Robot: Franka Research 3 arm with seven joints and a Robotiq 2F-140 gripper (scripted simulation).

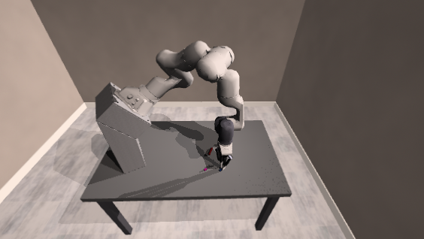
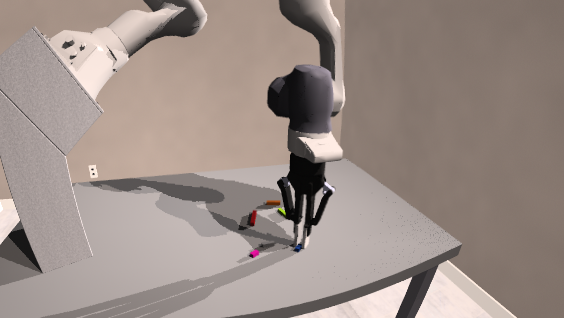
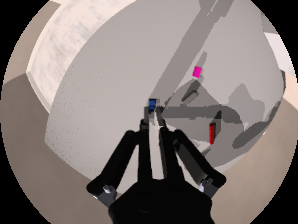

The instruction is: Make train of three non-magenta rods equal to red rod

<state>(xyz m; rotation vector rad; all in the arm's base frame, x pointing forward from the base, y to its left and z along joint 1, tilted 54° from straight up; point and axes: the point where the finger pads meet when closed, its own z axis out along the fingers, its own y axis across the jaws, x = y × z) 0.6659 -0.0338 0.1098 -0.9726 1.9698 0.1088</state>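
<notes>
The lime rod is 40 mm behind my hand, 150 mm to the left of it and 30 mm below it. The rest, counted from my hand: magenta rod 110 mm behind, 50 mm to the right, 30 mm below; then grey rod 80 mm behind, 30 mm below; then red rod 130 mm behind, 120 mm to the left, 30 mm below.
</notes>
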